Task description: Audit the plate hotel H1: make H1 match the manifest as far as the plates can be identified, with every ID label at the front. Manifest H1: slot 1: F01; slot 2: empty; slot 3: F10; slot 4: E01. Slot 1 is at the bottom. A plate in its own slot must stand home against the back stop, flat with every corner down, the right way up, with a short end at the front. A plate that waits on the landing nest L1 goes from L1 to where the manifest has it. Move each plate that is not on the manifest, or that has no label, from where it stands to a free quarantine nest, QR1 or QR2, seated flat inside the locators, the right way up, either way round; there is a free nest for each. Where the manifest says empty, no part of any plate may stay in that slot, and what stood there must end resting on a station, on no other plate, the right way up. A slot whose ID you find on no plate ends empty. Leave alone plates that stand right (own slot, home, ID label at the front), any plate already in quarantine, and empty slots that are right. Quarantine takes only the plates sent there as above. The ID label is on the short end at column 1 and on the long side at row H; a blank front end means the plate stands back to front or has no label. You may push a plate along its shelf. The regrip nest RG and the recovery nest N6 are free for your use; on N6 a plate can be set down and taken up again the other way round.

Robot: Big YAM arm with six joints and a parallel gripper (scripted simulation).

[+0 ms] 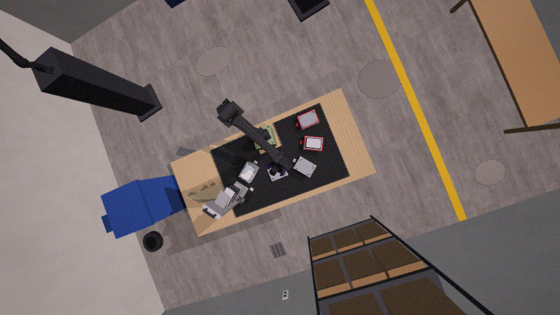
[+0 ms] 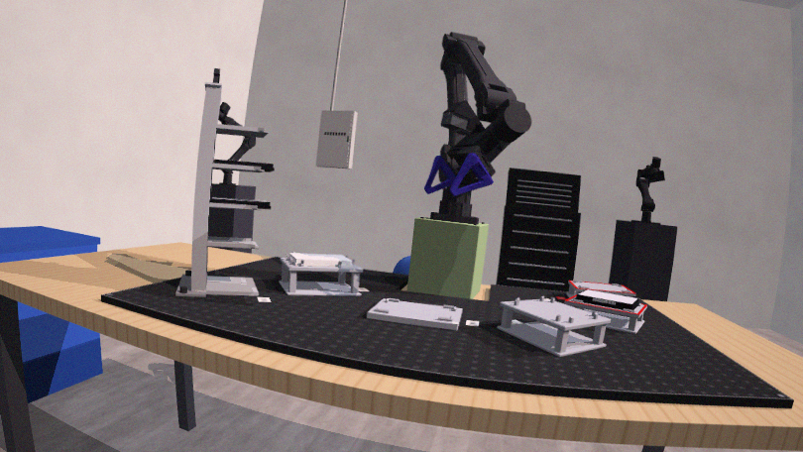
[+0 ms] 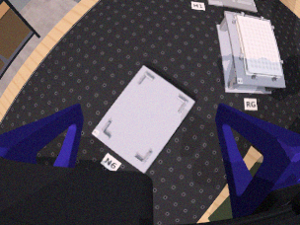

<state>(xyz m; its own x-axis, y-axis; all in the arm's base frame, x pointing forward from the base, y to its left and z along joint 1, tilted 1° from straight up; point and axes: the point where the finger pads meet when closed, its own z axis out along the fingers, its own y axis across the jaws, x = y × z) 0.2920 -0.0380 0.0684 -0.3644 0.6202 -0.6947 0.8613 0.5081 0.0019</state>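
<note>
The white well plate is 25 cm to the right of my hand, 17 cm below it and 11 cm behind it. Also, from my hand: A1 corner mark 23 cm below, 8 cm ahead, 5 cm to the left; flat grey nest 23 cm below, 2 cm to the right, 2 cm ahead; N6 tag 24 cm below, 8 cm to the left, 3 cm ahead.
</note>
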